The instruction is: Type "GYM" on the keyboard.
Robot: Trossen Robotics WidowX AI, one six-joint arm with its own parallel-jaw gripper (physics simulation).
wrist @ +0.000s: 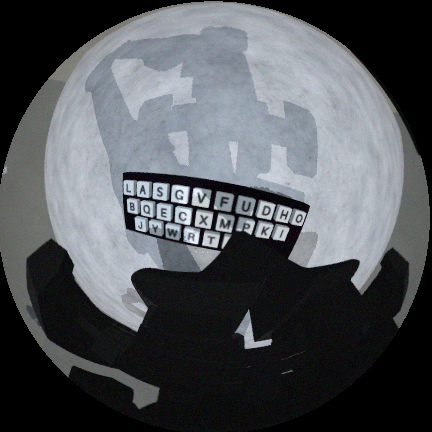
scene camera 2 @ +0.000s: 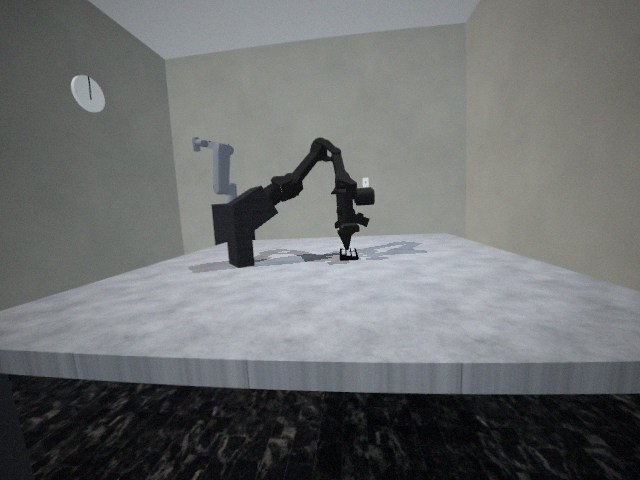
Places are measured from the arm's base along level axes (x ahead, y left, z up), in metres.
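Pixels of known places: gripper, fingertip midpoint: (wrist: 238,235) (scene camera 2: 347,249); arm's base, link origin: (scene camera 2: 264,200).
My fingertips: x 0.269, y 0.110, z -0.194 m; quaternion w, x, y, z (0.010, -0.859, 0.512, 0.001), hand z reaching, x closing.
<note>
Ahead of a thing's pixels: the offset from my fingertips to its top centre. Level surfaces: height alone.
The black keyboard @[0.005 m back, 0.025 m left, 0.008 m down] (scene camera 2: 348,257) (wrist: 220,185) with white letter keys lies flat on the table. In the wrist view the G key @[0.003 m ahead, 0.056 m left, 0.008 m down] (wrist: 179,194) is in the far row, the Y key @[0.038 m back, 0.064 m left, 0.008 m down] (wrist: 155,229) in the near row, and the M key @[0.000 m ahead, 0.012 m left, 0.008 m down] (wrist: 225,223) in the middle row. My gripper (scene camera 2: 346,248) (wrist: 238,235) is shut and empty, pointing down at the keyboard. In the wrist view its tip overlaps the lower edge of the P key @[0.006 m ahead, 0.004 m right, 0.008 m down] (wrist: 246,224) and hides the near row right of the T key. Whether the tip touches a key cannot be told.
The keyboard lies on the pale marbled table @[0.026 m down] (scene camera 2: 320,320). My arm's black base stands on the table left of the keyboard. A grey arm (scene camera 2: 222,167) shows behind the base. A round clock (scene camera 2: 87,93) hangs on the left wall.
</note>
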